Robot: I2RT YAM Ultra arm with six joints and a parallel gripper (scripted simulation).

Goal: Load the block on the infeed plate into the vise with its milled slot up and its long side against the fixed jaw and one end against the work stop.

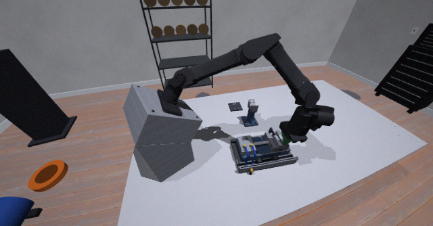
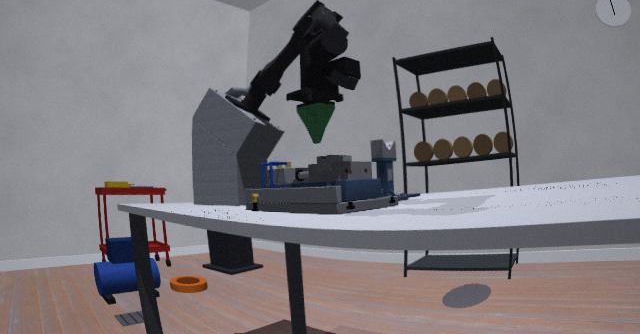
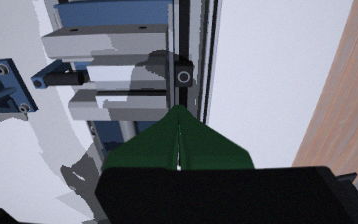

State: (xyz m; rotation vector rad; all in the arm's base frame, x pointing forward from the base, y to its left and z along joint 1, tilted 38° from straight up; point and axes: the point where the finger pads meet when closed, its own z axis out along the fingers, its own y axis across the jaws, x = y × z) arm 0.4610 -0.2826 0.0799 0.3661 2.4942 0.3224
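My gripper is now 4 cm to the right of the part, 4 cm above it and 2 cm short of it. From my hand the other things lie so: work stop 10 cm to the left, 5 cm below, 3 cm ahead; then fixed jaw 7 cm below, 5 cm to the left, 5 cm ahead; then moving jaw 7 cm to the left, 7 cm below, 1 cm behind.
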